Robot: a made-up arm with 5 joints. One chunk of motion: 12 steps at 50 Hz.
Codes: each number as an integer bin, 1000 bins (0 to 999) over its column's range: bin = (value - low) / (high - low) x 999, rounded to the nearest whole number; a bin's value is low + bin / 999 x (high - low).
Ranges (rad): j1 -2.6..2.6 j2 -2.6..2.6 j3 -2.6..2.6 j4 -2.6..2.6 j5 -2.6..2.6
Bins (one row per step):
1: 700 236 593 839 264
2: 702 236 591 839 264
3: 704 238 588 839 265
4: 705 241 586 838 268
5: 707 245 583 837 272
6: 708 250 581 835 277
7: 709 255 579 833 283
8: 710 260 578 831 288
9: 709 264 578 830 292
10: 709 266 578 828 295
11: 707 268 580 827 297
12: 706 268 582 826 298
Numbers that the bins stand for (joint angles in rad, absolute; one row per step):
1: 1.0436 -1.3716 0.4867 1.7672 -1.2258
2: 1.0541 -1.3716 0.4763 1.7672 -1.2258
3: 1.0645 -1.3612 0.4607 1.7672 -1.2206
4: 1.0697 -1.3455 0.4503 1.7620 -1.2050
5: 1.0801 -1.3247 0.4346 1.7568 -1.1842
6: 1.0853 -1.2987 0.4242 1.7463 -1.1582
7: 1.0905 -1.2727 0.4138 1.7359 -1.1269
8: 1.0957 -1.2466 0.4086 1.7255 -1.1009
9: 1.0905 -1.2258 0.4086 1.7203 -1.0801
10: 1.0905 -1.2154 0.4086 1.7099 -1.0645
11: 1.0801 -1.2050 0.4190 1.7047 -1.0541
12: 1.0749 -1.2050 0.4294 1.6995 -1.0488

